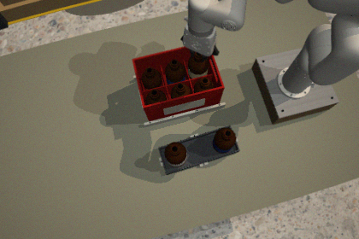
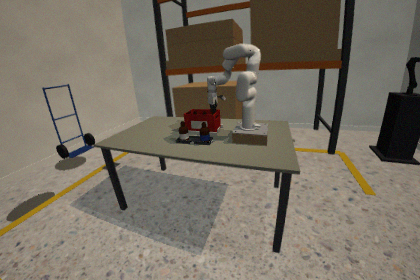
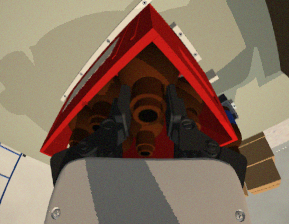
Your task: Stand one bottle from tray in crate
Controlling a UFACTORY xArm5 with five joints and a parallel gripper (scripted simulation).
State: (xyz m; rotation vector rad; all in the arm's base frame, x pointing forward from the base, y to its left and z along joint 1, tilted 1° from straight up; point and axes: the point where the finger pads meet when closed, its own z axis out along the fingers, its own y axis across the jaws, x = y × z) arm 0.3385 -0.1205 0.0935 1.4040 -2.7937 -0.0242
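Right now my hand is 8 cm short of the crate, 5 cm to the right of it and 10 cm above it. Also, from my hand: dark tray 5 cm ahead, 29 cm to the left, 17 cm below.
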